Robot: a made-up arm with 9 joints. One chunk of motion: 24 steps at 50 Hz.
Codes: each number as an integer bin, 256 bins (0 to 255) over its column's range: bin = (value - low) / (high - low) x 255, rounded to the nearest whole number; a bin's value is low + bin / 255 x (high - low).
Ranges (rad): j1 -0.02..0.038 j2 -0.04..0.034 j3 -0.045..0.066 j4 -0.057..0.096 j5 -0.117..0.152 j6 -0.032..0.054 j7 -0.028..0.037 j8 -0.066..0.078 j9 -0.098..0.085
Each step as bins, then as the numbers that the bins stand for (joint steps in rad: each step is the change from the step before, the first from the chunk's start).
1 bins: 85 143 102 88 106 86 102 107 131
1 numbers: -0.00067 0.00150 -0.00060 -0.00420 -0.00518 -0.00300 -0.00200 -0.00558 -0.00399
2 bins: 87 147 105 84 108 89 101 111 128
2 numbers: -0.00021 0.00266 0.00071 -0.00660 -0.00307 -0.00198 -0.00225 -0.00332 -0.00614
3 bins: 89 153 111 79 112 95 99 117 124
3 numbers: 0.00024 0.00440 0.00332 -0.00960 0.00115 0.00004 -0.00276 0.00007 -0.00901
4 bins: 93 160 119 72 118 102 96 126 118
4 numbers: 0.00115 0.00643 0.00680 -0.01380 0.00748 0.00240 -0.00353 0.00515 -0.01332
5 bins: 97 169 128 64 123 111 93 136 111
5 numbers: 0.00206 0.00904 0.01072 -0.01860 0.01275 0.00544 -0.00429 0.01080 -0.01834
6 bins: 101 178 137 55 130 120 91 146 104
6 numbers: 0.00297 0.01165 0.01464 -0.02400 0.02014 0.00847 -0.00480 0.01645 -0.02336
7 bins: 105 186 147 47 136 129 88 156 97
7 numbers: 0.00388 0.01398 0.01899 -0.02880 0.02647 0.01151 -0.00557 0.02209 -0.02839
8 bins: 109 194 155 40 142 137 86 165 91
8 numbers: 0.00479 0.01630 0.02247 -0.03300 0.03280 0.01420 -0.00608 0.02718 -0.03269
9 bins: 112 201 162 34 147 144 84 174 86
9 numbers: 0.00547 0.01833 0.02552 -0.03660 0.03807 0.01656 -0.00659 0.03226 -0.03628
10 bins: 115 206 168 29 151 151 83 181 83
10 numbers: 0.00616 0.01978 0.02813 -0.03960 0.04229 0.01893 -0.00684 0.03621 -0.03844
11 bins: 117 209 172 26 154 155 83 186 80
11 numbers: 0.00661 0.02065 0.02987 -0.04140 0.04545 0.02027 -0.00684 0.03904 -0.04059
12 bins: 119 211 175 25 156 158 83 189 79
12 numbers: 0.00707 0.02123 0.03118 -0.04200 0.04756 0.02129 -0.00684 0.04073 -0.04131
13 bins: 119 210 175 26 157 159 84 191 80
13 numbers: 0.00707 0.02094 0.03118 -0.04140 0.04862 0.02162 -0.00659 0.04186 -0.04059
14 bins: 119 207 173 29 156 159 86 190 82
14 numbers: 0.00707 0.02007 0.03031 -0.03960 0.04756 0.02162 -0.00608 0.04129 -0.03915
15 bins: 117 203 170 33 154 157 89 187 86
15 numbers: 0.00661 0.01891 0.02900 -0.03720 0.04545 0.02095 -0.00531 0.03960 -0.03628
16 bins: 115 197 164 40 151 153 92 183 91
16 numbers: 0.00616 0.01717 0.02639 -0.03300 0.04229 0.01960 -0.00455 0.03734 -0.03269
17 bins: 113 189 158 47 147 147 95 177 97
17 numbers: 0.00570 0.01485 0.02378 -0.02880 0.03807 0.01758 -0.00378 0.03395 -0.02839
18 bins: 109 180 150 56 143 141 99 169 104
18 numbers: 0.00479 0.01224 0.02029 -0.02340 0.03385 0.01555 -0.00276 0.02944 -0.02336
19 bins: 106 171 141 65 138 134 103 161 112
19 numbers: 0.00411 0.00962 0.01638 -0.01800 0.02858 0.01319 -0.00175 0.02492 -0.01762
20 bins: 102 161 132 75 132 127 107 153 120
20 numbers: 0.00320 0.00672 0.01246 -0.01200 0.02225 0.01083 -0.00073 0.02040 -0.01188
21 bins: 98 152 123 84 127 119 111 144 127
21 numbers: 0.00229 0.00411 0.00854 -0.00660 0.01697 0.00813 0.00029 0.01532 -0.00686
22 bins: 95 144 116 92 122 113 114 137 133
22 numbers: 0.00161 0.00179 0.00549 -0.00180 0.01170 0.00611 0.00106 0.01136 -0.00255
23 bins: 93 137 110 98 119 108 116 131 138
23 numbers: 0.00115 -0.00024 0.00288 0.00180 0.00853 0.00442 0.00157 0.00798 0.00104
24 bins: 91 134 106 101 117 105 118 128 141
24 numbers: 0.00070 -0.00111 0.00114 0.00360 0.00642 0.00341 0.00208 0.00628 0.00319
